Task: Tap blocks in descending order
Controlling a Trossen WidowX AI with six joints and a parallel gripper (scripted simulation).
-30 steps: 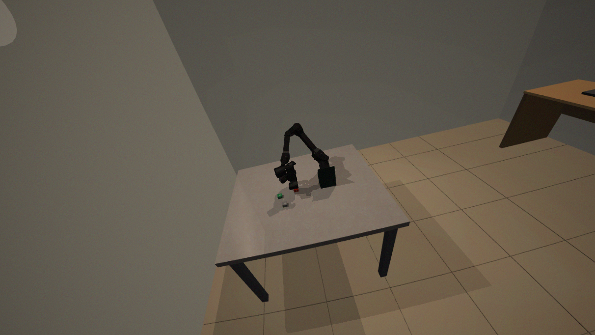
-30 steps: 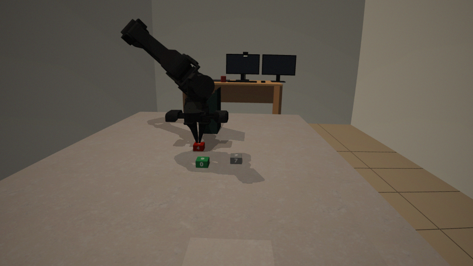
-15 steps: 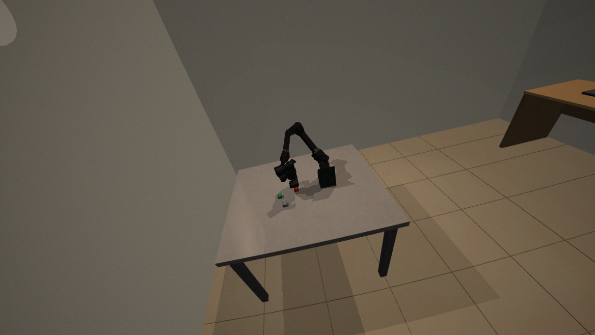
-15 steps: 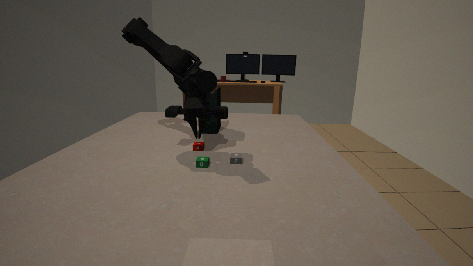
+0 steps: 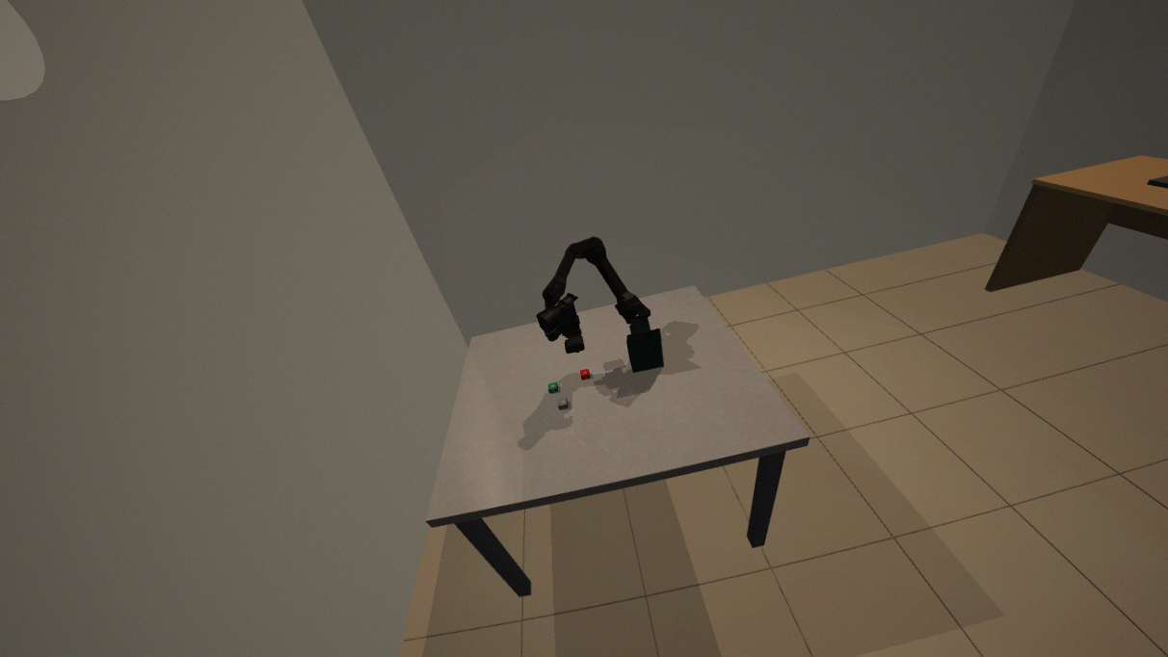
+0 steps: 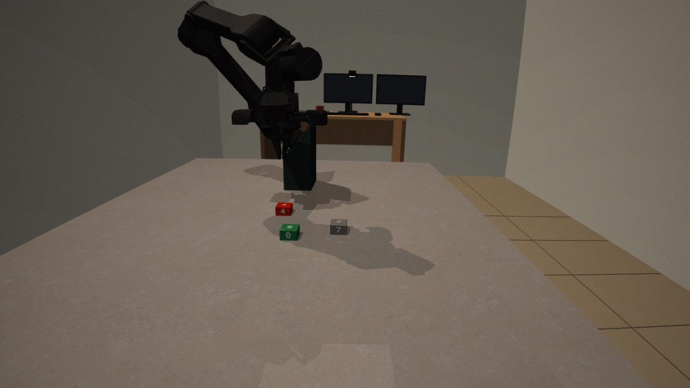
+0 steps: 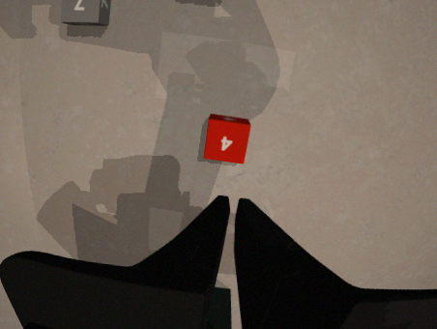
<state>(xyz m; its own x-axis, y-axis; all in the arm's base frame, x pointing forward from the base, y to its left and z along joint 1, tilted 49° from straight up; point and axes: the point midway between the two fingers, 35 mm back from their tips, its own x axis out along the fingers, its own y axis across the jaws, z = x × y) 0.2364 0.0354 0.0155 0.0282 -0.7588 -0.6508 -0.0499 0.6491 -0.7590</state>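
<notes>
The green block lies 12 cm ahead of my gripper tip, 4 cm to the left of it and 11 cm below it. Also, from my gripper tip: red block (11 cm below); then grey block (8 cm ahead, 13 cm to the left, 11 cm below).
</notes>
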